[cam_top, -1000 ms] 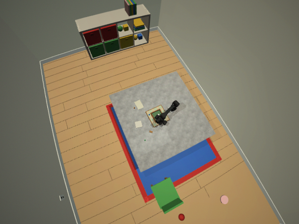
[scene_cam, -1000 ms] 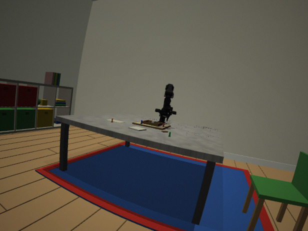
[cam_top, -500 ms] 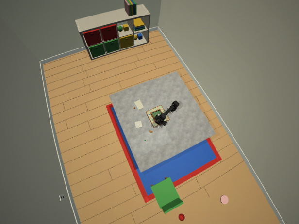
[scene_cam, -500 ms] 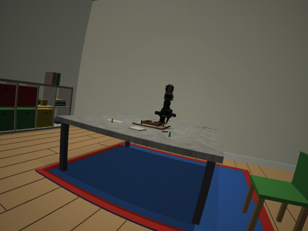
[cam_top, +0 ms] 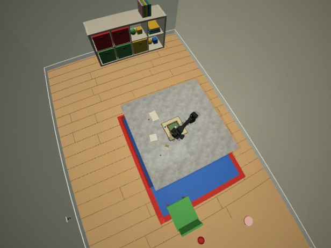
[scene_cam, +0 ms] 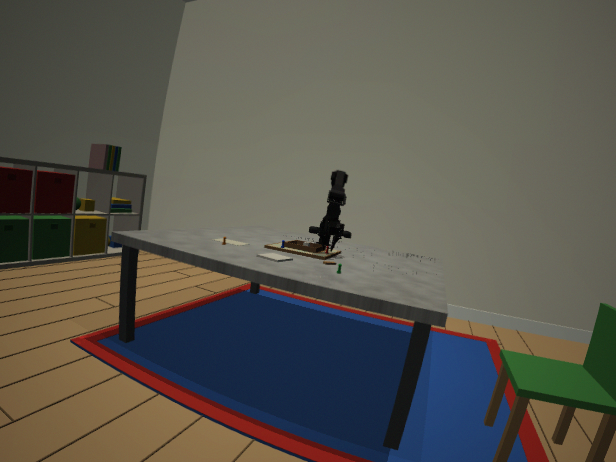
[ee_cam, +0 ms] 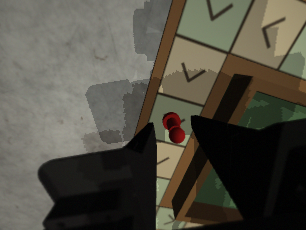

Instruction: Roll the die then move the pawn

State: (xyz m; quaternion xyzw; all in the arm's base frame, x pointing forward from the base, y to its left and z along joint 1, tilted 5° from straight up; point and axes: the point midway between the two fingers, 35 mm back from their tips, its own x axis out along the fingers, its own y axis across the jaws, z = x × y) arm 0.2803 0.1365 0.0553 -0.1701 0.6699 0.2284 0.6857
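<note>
The white die lies 30 mm behind my gripper tip and 120 mm to the right of it. Also, from my gripper tip: small brown tile: 180 mm ahead, 90 mm to the left, 20 mm below; then red pawn: right at my gripper tip; then green felt tray: 10 mm behind, 120 mm to the right, 20 mm below.
</note>
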